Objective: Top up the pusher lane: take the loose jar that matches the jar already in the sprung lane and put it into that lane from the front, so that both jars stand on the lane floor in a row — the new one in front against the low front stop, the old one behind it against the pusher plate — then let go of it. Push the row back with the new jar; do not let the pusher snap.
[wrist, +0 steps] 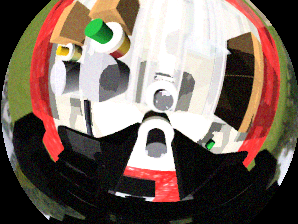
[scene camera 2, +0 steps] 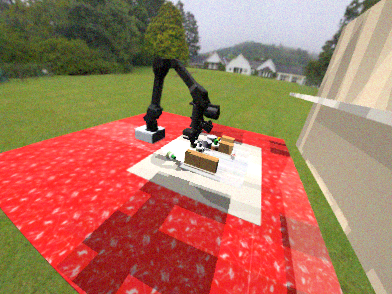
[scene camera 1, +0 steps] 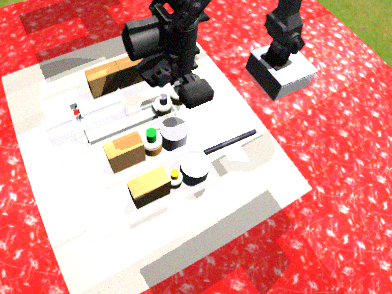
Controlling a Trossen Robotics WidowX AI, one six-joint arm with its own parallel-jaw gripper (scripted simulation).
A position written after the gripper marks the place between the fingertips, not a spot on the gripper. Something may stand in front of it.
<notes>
In view: the gripper [scene camera 1: 177, 94], a grey-lidded jar [wrist: 155, 132], a grey-lidded jar [wrist: 160, 96] and a brown box [scene camera 1: 106, 78].
The gripper is seen too in the wrist view [wrist: 155, 128].
</notes>
